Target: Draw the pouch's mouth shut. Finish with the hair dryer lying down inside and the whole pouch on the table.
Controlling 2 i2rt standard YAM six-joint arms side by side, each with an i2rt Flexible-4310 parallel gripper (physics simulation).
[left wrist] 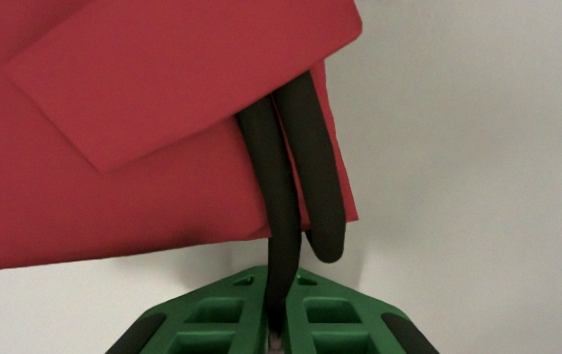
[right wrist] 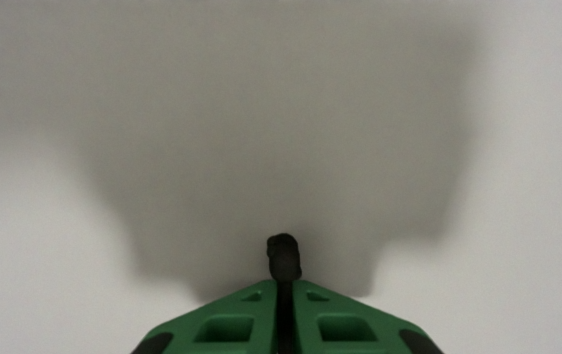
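The red pouch [left wrist: 130, 210] fills the upper left of the left wrist view, with a red fabric band [left wrist: 190, 75] crossing its corner. A black drawstring cord [left wrist: 280, 190] comes out from under the band. Beside it, a black cord loop [left wrist: 322, 195] hangs a little past the pouch's edge. My left gripper [left wrist: 275, 279] is shut on the cord, just outside that edge. In the right wrist view, my right gripper [right wrist: 284, 294] is shut on another black cord, whose knotted end [right wrist: 284, 255] sticks out past the fingertips. The hair dryer does not show in either view.
The pale table top [left wrist: 450, 150] [right wrist: 520, 175] lies under the pouch and both grippers. A broad soft shadow falls on it ahead of the right gripper.
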